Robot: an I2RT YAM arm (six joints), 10 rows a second.
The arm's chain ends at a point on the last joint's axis. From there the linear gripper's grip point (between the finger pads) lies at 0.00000 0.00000 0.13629 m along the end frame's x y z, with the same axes.
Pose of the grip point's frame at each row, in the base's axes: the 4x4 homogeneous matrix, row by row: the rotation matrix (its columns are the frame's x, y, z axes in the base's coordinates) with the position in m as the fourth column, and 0 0 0 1 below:
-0.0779, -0.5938, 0.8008, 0.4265; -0.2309, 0.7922, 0.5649, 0.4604; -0.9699, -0.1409, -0.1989, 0.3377; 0, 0, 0, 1
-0.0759, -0.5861, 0.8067, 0.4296; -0.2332, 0.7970, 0.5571, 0.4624; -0.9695, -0.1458, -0.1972, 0.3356; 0, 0, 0, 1
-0.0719, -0.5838, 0.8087, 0.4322; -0.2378, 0.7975, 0.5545, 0.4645; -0.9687, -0.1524, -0.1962, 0.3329; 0, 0, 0, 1
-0.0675, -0.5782, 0.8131, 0.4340; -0.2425, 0.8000, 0.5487, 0.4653; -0.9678, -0.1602, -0.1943, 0.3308; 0, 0, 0, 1
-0.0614, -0.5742, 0.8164, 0.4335; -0.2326, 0.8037, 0.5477, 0.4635; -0.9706, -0.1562, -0.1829, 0.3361; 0, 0, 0, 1
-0.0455, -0.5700, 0.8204, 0.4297; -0.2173, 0.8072, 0.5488, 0.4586; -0.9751, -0.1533, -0.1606, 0.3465; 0, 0, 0, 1
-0.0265, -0.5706, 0.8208, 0.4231; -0.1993, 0.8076, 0.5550, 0.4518; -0.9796, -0.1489, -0.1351, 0.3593; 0, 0, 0, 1
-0.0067, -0.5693, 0.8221, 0.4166; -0.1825, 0.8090, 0.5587, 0.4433; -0.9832, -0.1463, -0.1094, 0.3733; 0, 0, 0, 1
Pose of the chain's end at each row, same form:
-0.0779, -0.5938, 0.8008, 0.3174; -0.2309, 0.7922, 0.5649, 0.3834; -0.9699, -0.1409, -0.1989, 0.3648; 0, 0, 0, 1
-0.0759, -0.5861, 0.8067, 0.3197; -0.2332, 0.7970, 0.5571, 0.3865; -0.9695, -0.1458, -0.1972, 0.3625; 0, 0, 0, 1
-0.0719, -0.5838, 0.8087, 0.3220; -0.2378, 0.7975, 0.5545, 0.3889; -0.9687, -0.1524, -0.1962, 0.3596; 0, 0, 0, 1
-0.0675, -0.5782, 0.8131, 0.3232; -0.2425, 0.8000, 0.5487, 0.3905; -0.9678, -0.1602, -0.1943, 0.3573; 0, 0, 0, 1
-0.0614, -0.5742, 0.8164, 0.3222; -0.2326, 0.8037, 0.5477, 0.3889; -0.9706, -0.1562, -0.1829, 0.3610; 0, 0, 0, 1
-0.0455, -0.5700, 0.8204, 0.3179; -0.2173, 0.8072, 0.5488, 0.3838; -0.9751, -0.1533, -0.1606, 0.3684; 0, 0, 0, 1
-0.0265, -0.5706, 0.8208, 0.3112; -0.1993, 0.8076, 0.5550, 0.3762; -0.9796, -0.1489, -0.1351, 0.3777; 0, 0, 0, 1
-0.0067, -0.5693, 0.8221, 0.3046; -0.1825, 0.8090, 0.5587, 0.3672; -0.9832, -0.1463, -0.1094, 0.3882; 0, 0, 0, 1

